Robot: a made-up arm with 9 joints. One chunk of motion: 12 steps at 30 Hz.
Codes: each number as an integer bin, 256 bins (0 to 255) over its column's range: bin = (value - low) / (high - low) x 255, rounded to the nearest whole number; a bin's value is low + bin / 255 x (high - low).
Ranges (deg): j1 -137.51..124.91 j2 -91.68..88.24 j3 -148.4..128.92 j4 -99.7..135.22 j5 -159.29..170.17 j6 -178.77..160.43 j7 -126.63..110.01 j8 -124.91..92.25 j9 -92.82..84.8
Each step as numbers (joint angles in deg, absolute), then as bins.
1 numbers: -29.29 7.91 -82.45 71.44 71.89 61.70 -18.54 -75.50 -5.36
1 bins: 105 141 61 186 179 181 116 58 126
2 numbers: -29.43 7.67 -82.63 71.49 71.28 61.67 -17.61 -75.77 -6.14
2 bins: 105 141 60 186 178 181 117 58 124
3 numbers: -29.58 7.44 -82.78 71.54 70.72 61.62 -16.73 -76.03 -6.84
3 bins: 105 140 60 186 178 181 118 57 123
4 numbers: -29.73 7.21 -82.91 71.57 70.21 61.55 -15.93 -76.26 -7.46
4 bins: 105 140 60 186 178 181 119 57 123
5 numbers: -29.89 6.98 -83.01 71.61 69.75 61.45 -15.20 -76.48 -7.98
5 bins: 105 140 60 186 177 181 120 57 122
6 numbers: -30.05 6.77 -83.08 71.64 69.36 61.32 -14.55 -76.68 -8.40
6 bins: 104 140 60 186 177 180 121 57 121
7 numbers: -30.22 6.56 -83.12 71.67 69.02 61.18 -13.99 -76.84 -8.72
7 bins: 104 139 60 186 177 180 121 56 121
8 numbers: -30.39 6.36 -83.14 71.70 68.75 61.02 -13.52 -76.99 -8.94
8 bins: 104 139 60 186 177 180 122 56 120
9 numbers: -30.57 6.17 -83.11 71.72 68.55 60.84 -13.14 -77.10 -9.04
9 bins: 104 139 60 186 176 180 122 56 120
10 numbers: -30.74 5.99 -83.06 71.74 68.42 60.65 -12.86 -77.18 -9.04
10 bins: 104 138 60 186 176 180 123 56 120
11 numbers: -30.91 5.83 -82.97 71.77 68.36 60.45 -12.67 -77.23 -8.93
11 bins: 104 138 60 186 176 180 123 56 120
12 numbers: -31.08 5.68 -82.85 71.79 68.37 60.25 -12.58 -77.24 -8.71
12 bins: 103 138 60 186 176 180 123 56 121
